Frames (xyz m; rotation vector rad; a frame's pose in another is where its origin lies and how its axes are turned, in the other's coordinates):
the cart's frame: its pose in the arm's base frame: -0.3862 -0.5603 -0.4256 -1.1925 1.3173 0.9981
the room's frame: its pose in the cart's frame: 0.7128 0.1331 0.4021 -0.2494 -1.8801 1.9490
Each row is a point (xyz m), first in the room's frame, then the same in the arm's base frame.
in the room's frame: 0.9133 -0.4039 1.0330
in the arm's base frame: 0.1792 0.4214 -0.0476
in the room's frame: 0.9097 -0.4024 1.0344
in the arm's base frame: 0.1818 0.4188 -0.0496
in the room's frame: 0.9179 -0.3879 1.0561
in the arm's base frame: 0.1951 0.4071 -0.0288
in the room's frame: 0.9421 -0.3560 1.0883
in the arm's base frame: 0.2081 0.3837 0.0151
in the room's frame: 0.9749 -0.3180 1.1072
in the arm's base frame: 0.2046 0.3576 0.0618
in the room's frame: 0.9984 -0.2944 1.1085
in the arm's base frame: 0.1917 0.3427 0.0888
